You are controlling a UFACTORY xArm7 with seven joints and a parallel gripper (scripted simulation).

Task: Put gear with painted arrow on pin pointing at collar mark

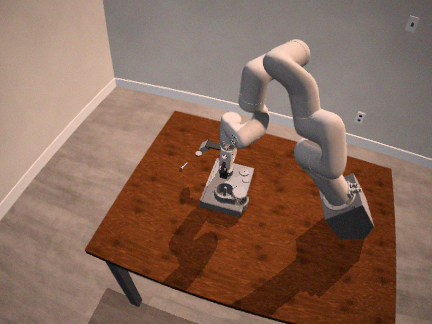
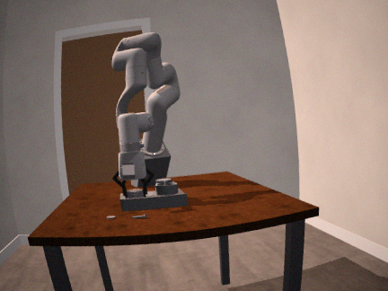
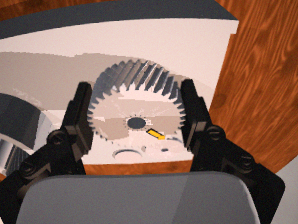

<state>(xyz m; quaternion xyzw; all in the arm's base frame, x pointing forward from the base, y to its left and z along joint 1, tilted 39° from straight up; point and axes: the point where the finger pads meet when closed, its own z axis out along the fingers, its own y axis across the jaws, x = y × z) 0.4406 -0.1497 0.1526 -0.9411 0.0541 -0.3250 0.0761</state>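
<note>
Now: hand right at the toothed gear. The rest, counted from my hand: small bolt (19 cm ahead, 5 cm below); washer (15 cm ahead, 10 cm to the right, 5 cm below).
</note>
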